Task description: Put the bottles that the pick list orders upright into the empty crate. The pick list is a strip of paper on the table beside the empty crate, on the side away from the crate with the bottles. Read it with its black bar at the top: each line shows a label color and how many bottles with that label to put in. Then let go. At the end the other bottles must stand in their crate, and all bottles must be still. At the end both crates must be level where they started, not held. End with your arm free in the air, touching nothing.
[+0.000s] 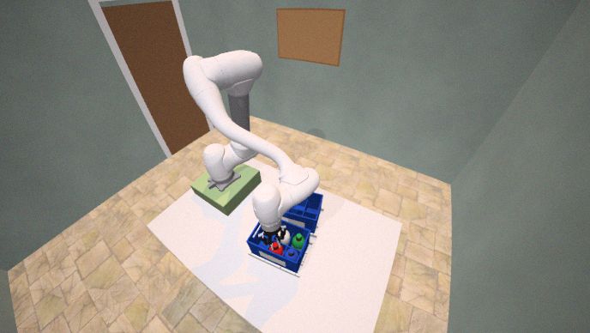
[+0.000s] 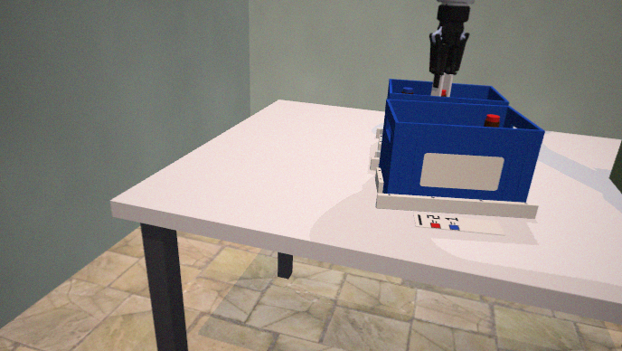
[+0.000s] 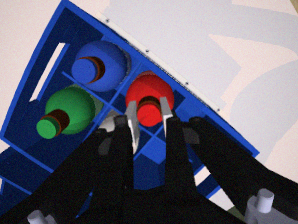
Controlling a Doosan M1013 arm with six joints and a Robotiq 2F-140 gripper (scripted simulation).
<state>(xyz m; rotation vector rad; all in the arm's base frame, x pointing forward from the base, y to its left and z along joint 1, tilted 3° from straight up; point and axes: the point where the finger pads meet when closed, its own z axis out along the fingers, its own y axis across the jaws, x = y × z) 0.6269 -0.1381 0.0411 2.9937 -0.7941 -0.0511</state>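
Right now my hand is 8 cm above the red bottle. From my hand the other things lie so: white bottle 9 cm to the left, 8 cm below, 2 cm behind; blue bottle 8 cm below, 8 cm ahead, 3 cm to the left; green-label bottle 11 cm to the left, 8 cm below, 6 cm ahead.
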